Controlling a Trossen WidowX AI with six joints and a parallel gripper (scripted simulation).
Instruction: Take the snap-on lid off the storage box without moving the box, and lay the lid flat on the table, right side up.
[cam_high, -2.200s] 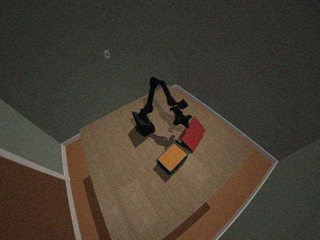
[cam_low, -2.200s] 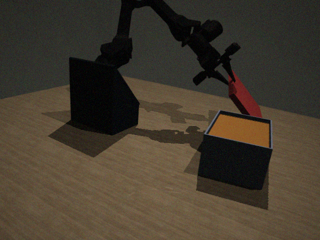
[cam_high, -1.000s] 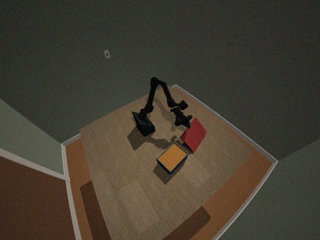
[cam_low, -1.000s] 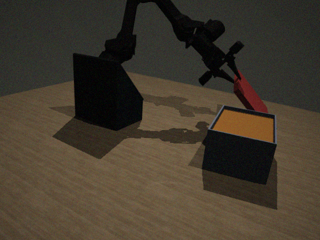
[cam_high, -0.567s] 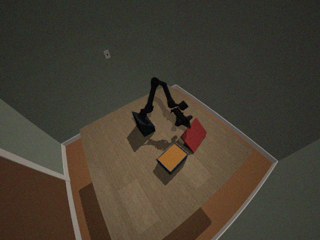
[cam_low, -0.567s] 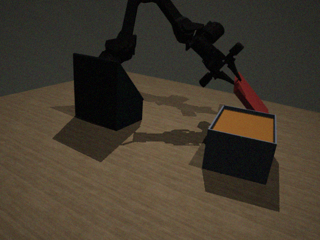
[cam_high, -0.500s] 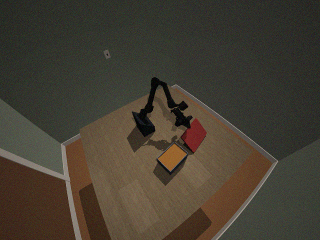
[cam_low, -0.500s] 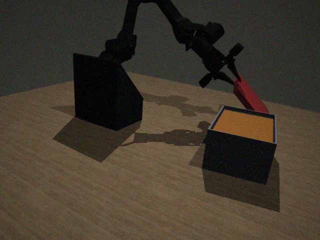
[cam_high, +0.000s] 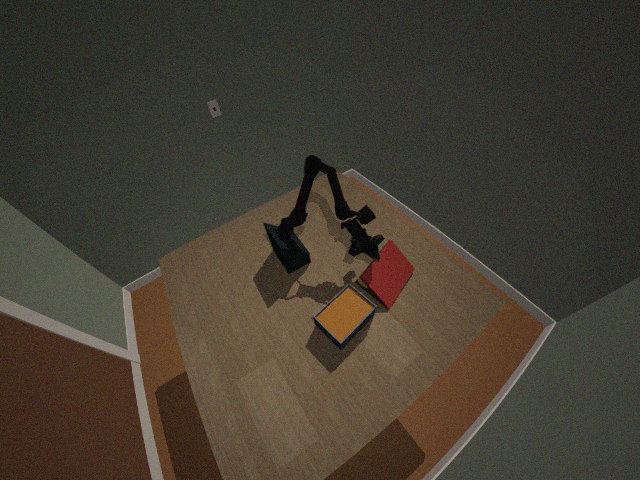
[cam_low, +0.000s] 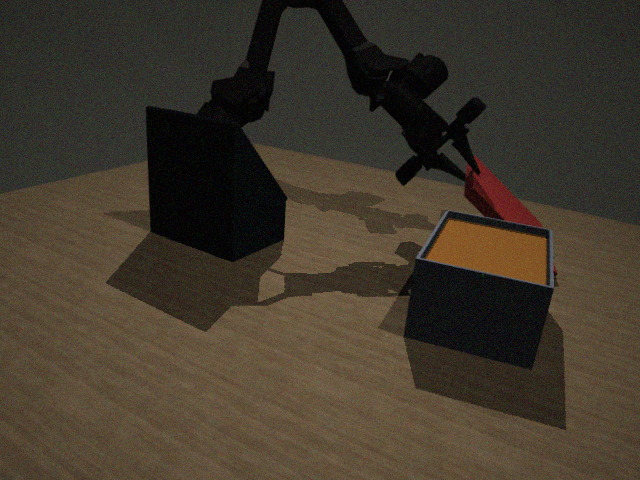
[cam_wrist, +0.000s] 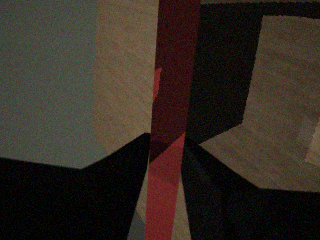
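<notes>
The red lid is 6 cm ahead of my gripper tip, 5 cm below it and 2 cm to the left of it. From my gripper tip the other things lie so: storage box: 26 cm to the right, 9 cm ahead, 7 cm below.
</notes>
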